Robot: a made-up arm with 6 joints. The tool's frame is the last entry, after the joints.
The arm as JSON. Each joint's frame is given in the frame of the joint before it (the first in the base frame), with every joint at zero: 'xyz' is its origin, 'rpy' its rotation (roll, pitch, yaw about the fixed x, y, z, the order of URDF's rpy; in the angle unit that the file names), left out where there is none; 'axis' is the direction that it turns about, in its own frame. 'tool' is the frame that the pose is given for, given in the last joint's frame.
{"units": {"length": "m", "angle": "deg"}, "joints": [
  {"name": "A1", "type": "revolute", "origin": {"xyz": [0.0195, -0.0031, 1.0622]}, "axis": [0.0, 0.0, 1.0]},
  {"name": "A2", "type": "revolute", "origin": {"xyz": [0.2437, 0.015, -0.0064], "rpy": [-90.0, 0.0, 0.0]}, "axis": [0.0, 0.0, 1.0]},
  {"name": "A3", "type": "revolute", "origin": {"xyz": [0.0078, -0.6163, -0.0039], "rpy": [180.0, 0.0, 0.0]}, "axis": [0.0, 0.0, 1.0]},
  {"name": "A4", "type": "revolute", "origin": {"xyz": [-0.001, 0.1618, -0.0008], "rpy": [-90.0, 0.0, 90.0]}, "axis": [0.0, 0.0, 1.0]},
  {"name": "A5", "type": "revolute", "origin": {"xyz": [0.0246, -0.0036, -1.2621], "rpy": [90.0, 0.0, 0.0]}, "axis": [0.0, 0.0, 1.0]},
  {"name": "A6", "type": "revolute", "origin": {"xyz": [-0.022, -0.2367, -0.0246], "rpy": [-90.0, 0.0, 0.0]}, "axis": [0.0, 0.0, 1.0]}
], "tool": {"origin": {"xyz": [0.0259, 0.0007, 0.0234], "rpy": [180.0, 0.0, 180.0]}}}
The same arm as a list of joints. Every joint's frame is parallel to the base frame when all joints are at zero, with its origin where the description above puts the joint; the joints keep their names.
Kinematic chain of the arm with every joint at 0, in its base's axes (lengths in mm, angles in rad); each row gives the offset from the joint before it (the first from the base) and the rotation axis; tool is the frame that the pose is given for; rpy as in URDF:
A1: xyz 19.5 -3.1 1062.2 axis +z
A2: xyz 243.7 15.0 -6.4 axis +y
A3: xyz 7.8 -3.9 616.3 axis -y
A4: xyz -1.0 0.8 161.8 axis -x
A5: xyz 1262.1 -3.6 24.6 axis -y
A6: xyz 236.7 24.6 -22.0 axis -x
tool: xyz -23.4 0.7 25.9 rpy 0.0000 1.5708 0.0000

